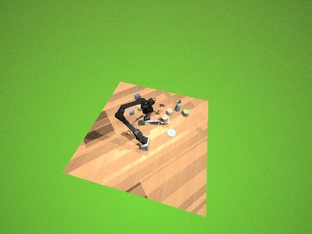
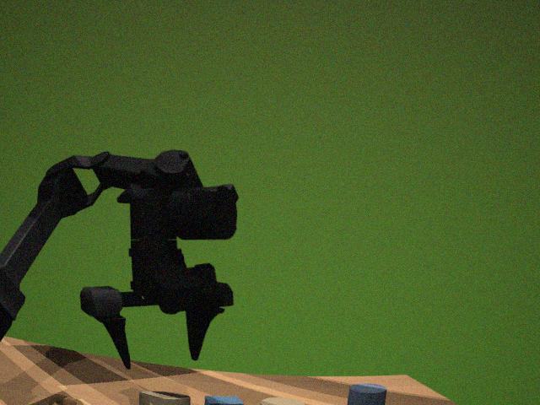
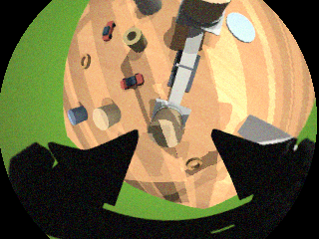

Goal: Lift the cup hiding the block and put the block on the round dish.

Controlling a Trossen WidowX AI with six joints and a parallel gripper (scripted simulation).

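My gripper tip is 3 cm to the right of the grey block and 11 cm above it. Round my gripper tip: blue block: 11 cm ahead, 20 cm to the left, 13 cm below; grey balance: 2 cm ahead, 10 cm to the right, 11 cm below; tan holed cylinder: 16 cm ahead, 13 cm to the right, 12 cm below.
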